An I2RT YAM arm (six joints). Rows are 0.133 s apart.
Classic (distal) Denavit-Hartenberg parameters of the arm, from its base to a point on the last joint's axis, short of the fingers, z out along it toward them. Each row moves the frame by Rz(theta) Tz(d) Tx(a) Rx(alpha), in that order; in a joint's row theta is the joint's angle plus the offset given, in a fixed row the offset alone. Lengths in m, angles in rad.
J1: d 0.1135, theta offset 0, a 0.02, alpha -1.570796
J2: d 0, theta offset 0, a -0.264, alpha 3.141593
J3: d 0, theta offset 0.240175, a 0.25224, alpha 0
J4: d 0, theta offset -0.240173, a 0.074, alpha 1.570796
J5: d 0, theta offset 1.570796, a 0, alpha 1.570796
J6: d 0.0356, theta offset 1.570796, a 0, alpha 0
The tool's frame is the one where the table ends.
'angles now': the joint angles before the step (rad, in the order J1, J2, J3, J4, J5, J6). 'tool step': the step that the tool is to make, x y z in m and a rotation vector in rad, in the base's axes. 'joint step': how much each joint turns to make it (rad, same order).
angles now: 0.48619 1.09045 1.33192 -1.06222 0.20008 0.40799
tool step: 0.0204 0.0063 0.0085 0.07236 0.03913 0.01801
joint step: -0.03375 0.08775 0.08531 -0.00249 -0.09549 0.01817
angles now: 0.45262 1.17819 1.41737 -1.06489 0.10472 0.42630
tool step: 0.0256 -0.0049 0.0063 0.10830 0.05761 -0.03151
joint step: -0.08421 0.08901 0.08575 -0.00818 -0.12582 0.04356
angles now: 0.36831 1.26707 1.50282 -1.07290 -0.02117 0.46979
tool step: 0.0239 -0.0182 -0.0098 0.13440 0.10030 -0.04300
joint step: -0.12418 0.06326 0.01400 -0.00150 -0.17294 0.04181
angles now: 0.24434 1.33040 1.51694 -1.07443 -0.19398 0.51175
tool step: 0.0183 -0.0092 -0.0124 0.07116 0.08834 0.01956
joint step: -0.06464 0.06755 0.01577 -0.02341 -0.12102 -0.01463
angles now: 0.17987 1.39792 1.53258 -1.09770 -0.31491 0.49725
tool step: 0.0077 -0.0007 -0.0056 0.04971 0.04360 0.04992
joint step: -0.01753 0.03721 0.01439 -0.02104 -0.08429 -0.02668
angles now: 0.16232 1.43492 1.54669 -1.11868 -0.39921 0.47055
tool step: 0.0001 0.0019 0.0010 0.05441 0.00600 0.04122
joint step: -0.00132 0.00370 0.00376 -0.00035 -0.06894 -0.00743
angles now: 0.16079 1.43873 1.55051 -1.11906 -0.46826 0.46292
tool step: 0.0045 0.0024 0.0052 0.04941 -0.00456 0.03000
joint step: -0.00046 0.02044 0.03322 -0.00023 -0.05689 0.00030
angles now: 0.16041 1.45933 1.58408 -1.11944 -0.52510 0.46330
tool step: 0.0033 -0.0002 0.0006 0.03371 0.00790 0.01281
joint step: -0.00674 0.01324 0.01189 0.00027 -0.03961 0.00280
